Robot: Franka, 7 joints.
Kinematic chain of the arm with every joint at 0, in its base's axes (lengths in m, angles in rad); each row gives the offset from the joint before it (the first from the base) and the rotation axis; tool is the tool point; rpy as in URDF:
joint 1: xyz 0 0 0.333 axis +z
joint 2: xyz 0 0 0 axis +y
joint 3: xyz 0 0 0.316 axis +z
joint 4: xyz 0.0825 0 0 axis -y
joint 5: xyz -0.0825 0 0.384 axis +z
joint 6: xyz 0 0 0 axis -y
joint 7: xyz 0.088 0 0 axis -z
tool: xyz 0 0 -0.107 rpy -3.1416 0 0
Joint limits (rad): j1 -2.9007..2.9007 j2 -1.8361..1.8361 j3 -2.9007..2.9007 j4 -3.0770..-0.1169 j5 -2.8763..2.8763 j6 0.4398..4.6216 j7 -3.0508..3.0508
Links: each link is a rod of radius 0.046 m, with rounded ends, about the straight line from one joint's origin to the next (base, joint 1, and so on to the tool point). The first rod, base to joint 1, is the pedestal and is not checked.
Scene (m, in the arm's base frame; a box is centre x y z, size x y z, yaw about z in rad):
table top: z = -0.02
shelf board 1: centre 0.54 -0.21 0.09 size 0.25 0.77 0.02 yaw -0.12
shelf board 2: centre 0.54 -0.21 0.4 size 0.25 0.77 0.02 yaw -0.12
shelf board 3: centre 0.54 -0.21 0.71 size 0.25 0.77 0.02 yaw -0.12
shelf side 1: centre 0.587 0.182 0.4 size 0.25 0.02 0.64 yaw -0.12
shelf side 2: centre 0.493 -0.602 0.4 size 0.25 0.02 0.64 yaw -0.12
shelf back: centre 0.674 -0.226 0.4 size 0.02 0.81 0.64 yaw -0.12
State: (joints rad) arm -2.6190 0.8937 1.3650 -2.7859 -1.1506 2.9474 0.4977
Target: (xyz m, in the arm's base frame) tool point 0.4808 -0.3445 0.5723
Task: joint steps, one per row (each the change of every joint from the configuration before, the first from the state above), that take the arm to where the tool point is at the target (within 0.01 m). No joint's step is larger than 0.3 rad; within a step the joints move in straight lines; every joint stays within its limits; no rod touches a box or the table.
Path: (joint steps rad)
1: -0.0558 0.1701 0.2910 0.1286 -0.0470 0.1706 0.0000
2: -0.0558 0.1702 0.2910 0.1285 -0.0469 0.1706 0.0000
3: 0.2173 -0.1790 -0.0998 0.1867 0.0681 -0.1138 0.0000
4: 0.2172 -0.1789 -0.0997 0.1866 0.0681 -0.1137 0.0000
5: 0.2173 -0.1790 -0.0997 0.1866 0.0681 -0.1138 0.0000

